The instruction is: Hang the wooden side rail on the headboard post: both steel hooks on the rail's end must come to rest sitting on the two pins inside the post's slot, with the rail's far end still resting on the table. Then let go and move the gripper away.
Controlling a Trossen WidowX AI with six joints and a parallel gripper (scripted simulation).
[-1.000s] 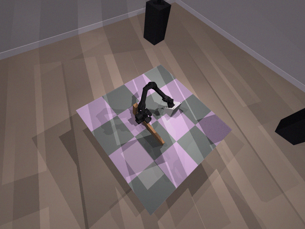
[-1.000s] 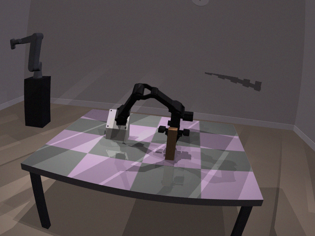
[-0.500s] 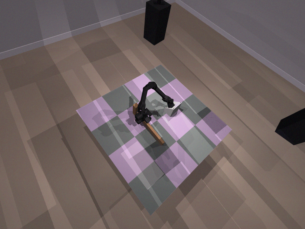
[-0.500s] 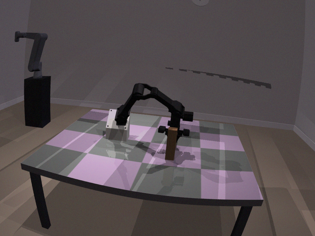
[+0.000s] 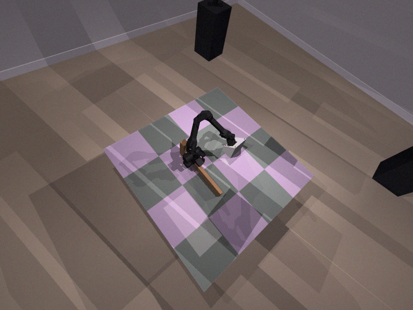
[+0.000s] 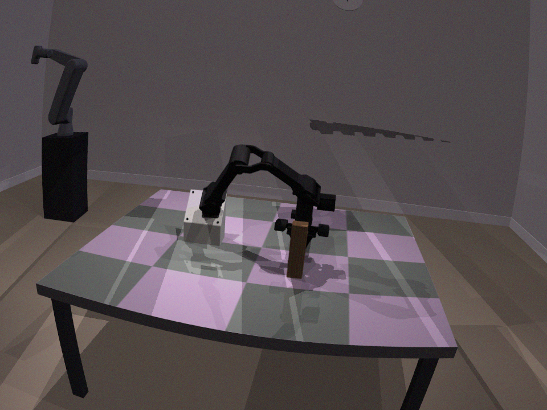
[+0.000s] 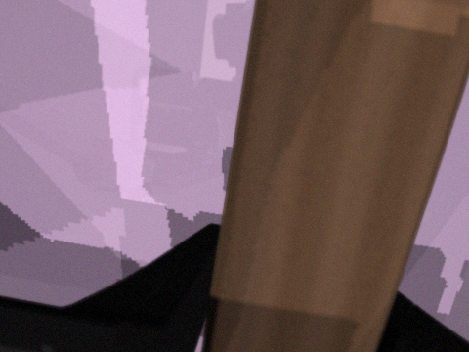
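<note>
Right now my gripper tip is 2 cm past the wooden headboard post, 13 cm to the left of it and 4 cm below it.
</note>
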